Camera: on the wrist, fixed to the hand. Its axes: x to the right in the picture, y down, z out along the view.
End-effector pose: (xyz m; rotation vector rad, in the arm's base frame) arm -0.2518 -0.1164 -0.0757 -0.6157 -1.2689 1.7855
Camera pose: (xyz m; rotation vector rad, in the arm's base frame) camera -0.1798 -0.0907 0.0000 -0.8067 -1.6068 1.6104
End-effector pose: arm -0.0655 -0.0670 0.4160 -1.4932 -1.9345 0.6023
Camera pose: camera -0.1023 -0.1033 0.5103 -1.7268 -2.1180 0.3079
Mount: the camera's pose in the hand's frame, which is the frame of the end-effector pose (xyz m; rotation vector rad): -0.0105 -0.0988 -0.0412 -0.3440 -0.0233 0.0270
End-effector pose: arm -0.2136 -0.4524 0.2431 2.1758 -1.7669 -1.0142
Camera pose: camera -0.1105 -0.4260 0.2273 1.9305 -1.4936 -1.2362
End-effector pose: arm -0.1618 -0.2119 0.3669 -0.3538 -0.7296 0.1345
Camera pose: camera -0.1421 -0.3176 0.3676 -0.6911 -0.7718 0.0377
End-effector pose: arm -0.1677 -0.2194 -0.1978 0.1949 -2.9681 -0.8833
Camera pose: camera -0.1435 -0.3224 -0.2173 0.1313 -2.7704 -1.3768
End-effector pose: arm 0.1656 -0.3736 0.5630 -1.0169 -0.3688 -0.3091
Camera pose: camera 0.1214 -0.4571 0.6144 -1.3626 -0.3287 -0.3437
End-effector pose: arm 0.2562 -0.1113 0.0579 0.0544 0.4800 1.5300
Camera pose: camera 0.3360 -0.1380 -0.0091 -0.1887 0.1932 1.6177
